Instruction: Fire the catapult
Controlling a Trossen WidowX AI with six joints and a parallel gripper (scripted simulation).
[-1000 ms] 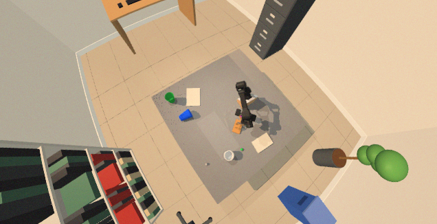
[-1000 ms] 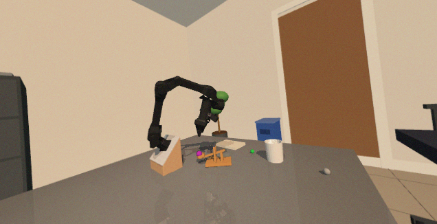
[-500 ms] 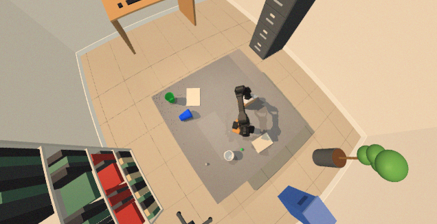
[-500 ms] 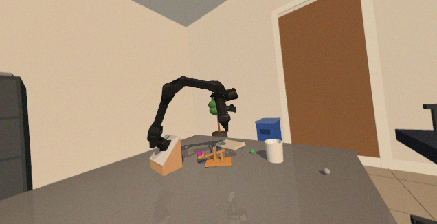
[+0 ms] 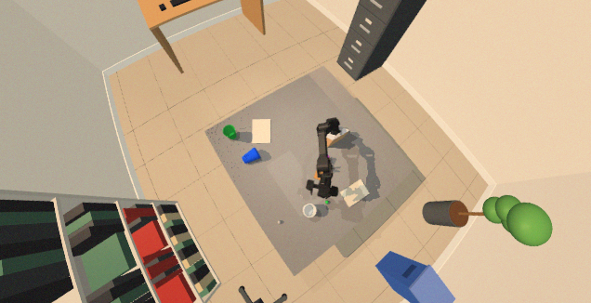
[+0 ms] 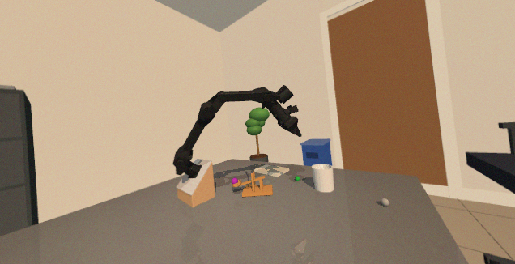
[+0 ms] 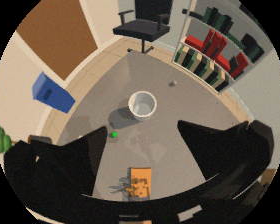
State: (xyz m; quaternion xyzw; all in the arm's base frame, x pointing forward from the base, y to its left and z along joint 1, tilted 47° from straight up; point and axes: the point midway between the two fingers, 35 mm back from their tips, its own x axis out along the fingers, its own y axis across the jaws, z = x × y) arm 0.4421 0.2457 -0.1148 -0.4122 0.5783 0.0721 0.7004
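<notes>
Right now the magenta ball is 28 cm behind my gripper tip, 19 cm below it and 16 cm to the right of it. From my gripper tip the other things lie so: grey ball (30 cm ahead, 24 cm below, 2 cm to the right); small green ball (24 cm below, 9 cm to the left, 6 cm behind); white mug (23 cm below, 8 cm ahead, 5 cm to the left).
</notes>
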